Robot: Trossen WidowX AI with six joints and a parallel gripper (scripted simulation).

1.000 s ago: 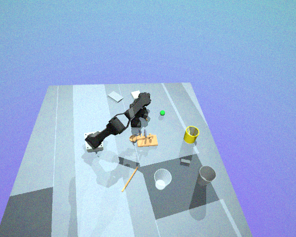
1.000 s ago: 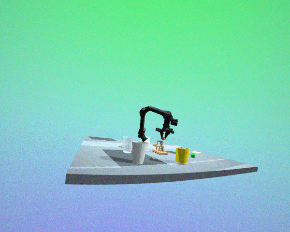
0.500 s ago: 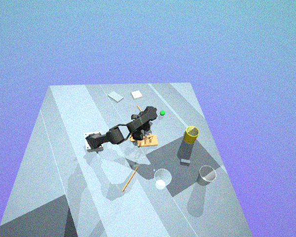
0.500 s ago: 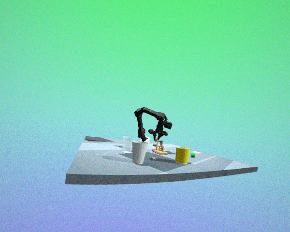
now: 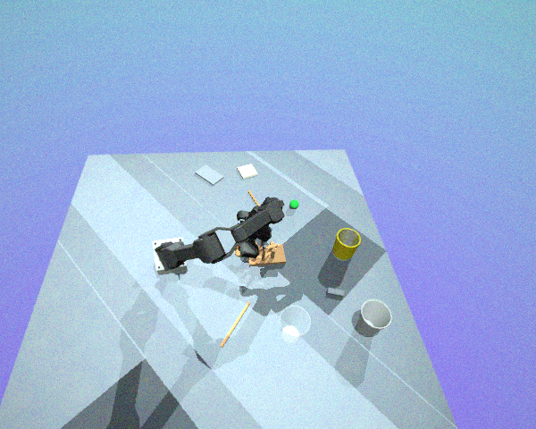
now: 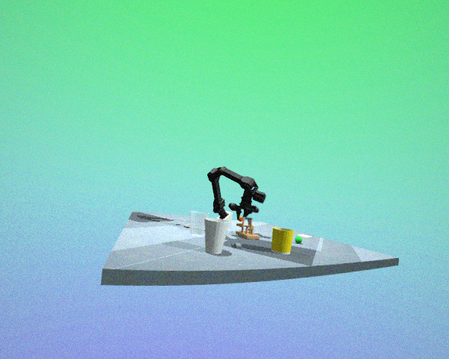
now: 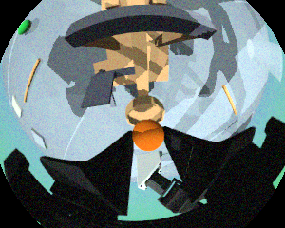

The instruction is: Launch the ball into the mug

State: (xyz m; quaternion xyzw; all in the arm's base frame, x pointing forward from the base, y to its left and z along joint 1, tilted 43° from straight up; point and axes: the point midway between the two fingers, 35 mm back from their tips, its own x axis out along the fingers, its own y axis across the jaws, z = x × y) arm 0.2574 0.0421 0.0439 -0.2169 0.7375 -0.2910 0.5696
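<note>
Right now my gripper tip is 1 cm below the orange ball. From my gripper tip the other things lie so: green ball: 26 cm ahead, 24 cm to the left, 6 cm below; clear cup: 15 cm ahead, 31 cm to the right, 5 cm below; wooden catapult: 7 cm ahead, 2 cm to the left, 3 cm below.
</note>
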